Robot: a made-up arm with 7 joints. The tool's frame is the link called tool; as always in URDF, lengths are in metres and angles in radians. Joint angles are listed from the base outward. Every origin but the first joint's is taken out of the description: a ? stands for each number. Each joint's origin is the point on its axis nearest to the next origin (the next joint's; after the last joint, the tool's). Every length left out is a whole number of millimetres.
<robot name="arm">
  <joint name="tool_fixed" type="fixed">
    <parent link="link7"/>
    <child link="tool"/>
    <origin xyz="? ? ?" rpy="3.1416 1.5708 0"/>
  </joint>
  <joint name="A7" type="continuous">
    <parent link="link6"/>
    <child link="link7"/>
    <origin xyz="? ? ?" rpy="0 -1.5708 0"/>
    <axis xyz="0 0 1"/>
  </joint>
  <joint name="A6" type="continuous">
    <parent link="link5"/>
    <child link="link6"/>
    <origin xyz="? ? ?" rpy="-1.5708 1.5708 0"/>
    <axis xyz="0 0 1"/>
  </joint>
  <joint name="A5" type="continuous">
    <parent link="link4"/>
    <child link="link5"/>
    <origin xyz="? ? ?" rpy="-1.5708 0 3.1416"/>
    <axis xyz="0 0 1"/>
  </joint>
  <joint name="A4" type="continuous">
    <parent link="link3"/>
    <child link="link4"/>
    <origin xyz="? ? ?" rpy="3.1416 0 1.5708"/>
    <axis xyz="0 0 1"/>
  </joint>
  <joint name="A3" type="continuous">
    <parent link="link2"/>
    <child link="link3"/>
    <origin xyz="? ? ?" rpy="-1.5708 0 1.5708"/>
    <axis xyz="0 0 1"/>
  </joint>
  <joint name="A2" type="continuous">
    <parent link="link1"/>
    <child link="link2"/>
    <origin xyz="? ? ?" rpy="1.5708 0 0"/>
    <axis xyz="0 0 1"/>
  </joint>
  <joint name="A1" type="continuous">
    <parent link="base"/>
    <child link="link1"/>
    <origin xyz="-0.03 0 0.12" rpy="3.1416 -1.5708 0"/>
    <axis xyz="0 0 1"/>
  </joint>
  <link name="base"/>
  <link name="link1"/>
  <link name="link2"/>
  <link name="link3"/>
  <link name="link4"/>
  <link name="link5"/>
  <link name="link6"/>
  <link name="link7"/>
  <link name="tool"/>
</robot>
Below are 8 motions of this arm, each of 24 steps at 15 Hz.
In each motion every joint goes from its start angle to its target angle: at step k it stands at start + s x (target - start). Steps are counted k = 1, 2, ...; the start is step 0. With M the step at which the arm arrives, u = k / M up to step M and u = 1 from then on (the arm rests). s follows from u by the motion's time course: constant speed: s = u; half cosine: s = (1 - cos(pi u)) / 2; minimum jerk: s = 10 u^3 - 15 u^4 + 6 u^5.
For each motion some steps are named. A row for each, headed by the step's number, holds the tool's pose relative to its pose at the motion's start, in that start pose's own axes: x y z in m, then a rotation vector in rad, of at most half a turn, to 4 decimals.
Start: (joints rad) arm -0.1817 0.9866 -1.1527 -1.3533 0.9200 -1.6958 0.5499
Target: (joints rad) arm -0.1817 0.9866 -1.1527 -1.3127 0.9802 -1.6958 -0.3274
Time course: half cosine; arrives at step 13
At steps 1, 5, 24:
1: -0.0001 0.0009 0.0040 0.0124 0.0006 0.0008
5: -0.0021 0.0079 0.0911 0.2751 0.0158 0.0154
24: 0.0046 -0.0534 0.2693 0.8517 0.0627 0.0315

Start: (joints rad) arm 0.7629 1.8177 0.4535 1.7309 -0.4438 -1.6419 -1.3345
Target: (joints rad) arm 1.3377 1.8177 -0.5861 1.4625 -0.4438 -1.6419 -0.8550
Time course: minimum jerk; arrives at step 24
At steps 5, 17, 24:
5: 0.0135 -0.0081 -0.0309 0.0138 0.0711 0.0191
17: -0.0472 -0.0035 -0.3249 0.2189 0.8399 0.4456
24: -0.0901 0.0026 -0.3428 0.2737 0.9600 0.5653

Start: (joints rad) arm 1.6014 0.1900 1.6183 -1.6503 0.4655 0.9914 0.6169
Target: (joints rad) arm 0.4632 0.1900 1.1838 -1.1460 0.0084 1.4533 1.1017
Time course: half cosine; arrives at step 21
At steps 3, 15, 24:
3: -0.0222 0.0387 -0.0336 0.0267 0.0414 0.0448
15: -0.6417 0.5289 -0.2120 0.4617 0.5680 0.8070
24: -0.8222 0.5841 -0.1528 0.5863 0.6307 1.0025

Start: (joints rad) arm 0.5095 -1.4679 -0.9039 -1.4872 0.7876 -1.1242 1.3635
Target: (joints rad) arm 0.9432 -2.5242 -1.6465 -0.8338 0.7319 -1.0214 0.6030
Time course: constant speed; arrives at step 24
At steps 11, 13, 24:
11: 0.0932 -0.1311 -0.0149 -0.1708 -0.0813 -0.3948
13: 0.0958 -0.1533 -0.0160 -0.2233 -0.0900 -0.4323
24: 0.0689 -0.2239 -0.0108 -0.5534 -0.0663 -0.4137

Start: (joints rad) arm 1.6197 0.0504 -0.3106 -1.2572 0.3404 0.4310 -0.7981
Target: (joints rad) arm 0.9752 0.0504 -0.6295 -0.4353 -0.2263 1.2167 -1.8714
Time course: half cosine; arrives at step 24
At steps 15, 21, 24:
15: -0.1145 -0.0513 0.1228 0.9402 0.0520 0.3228
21: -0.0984 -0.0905 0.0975 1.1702 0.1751 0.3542
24: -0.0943 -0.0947 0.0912 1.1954 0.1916 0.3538

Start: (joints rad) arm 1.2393 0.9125 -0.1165 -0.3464 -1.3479 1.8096 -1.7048
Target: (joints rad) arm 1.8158 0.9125 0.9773 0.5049 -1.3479 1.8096 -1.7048
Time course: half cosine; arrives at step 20
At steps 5, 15, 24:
5: 0.0018 -0.0163 0.0297 -0.0442 -0.0108 -0.0397
15: -0.0417 -0.0679 0.1379 -0.2622 -0.0849 -0.2181
24: -0.0588 -0.0714 0.1502 -0.3084 -0.1043 -0.2518

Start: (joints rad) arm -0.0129 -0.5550 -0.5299 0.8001 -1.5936 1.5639 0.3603
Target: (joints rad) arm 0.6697 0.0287 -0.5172 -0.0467 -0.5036 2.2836 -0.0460
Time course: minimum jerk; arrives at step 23
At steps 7, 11, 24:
7: -0.0378 -0.0262 0.1218 0.2762 -0.0226 -0.0810
11: -0.0761 -0.1658 0.2746 0.7354 0.0431 -0.2965
24: -0.0976 -0.5594 0.2636 1.2964 0.3855 -0.9772

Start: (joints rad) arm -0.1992 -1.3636 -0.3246 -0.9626 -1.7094 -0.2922 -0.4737
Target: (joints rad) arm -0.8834 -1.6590 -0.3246 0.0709 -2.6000 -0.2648 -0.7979
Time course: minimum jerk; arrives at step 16
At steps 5, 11, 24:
5: 0.0109 -0.0378 0.0547 0.3080 0.2132 -0.1354
11: -0.0177 -0.2866 0.0816 1.1913 0.6976 -1.0805
24: -0.0911 -0.3462 0.0753 1.3204 0.7325 -1.4597

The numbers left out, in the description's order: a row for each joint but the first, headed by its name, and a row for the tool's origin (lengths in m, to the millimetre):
tool: 0.07 -0.32 0
A7: 0.14 0.06 0
A6: -0.12 -0.11 0
A5: -0.05 0.08 0
A4: -0.28 0.03 0
A3: 0.08 0.07 0
A2: 0.05 -0.45 0

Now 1 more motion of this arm.
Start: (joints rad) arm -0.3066 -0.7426 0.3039 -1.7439 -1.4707 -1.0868 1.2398
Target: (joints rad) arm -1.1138 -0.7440 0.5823 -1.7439 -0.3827 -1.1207 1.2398
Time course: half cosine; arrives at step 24
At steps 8, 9, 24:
8: -0.0792 -0.0676 -0.0422 -0.0606 -0.0795 0.2305
9: -0.0956 -0.0847 -0.0554 -0.0786 -0.0999 0.2813
24: -0.2065 -0.2914 -0.2878 -0.3854 -0.3603 0.7709

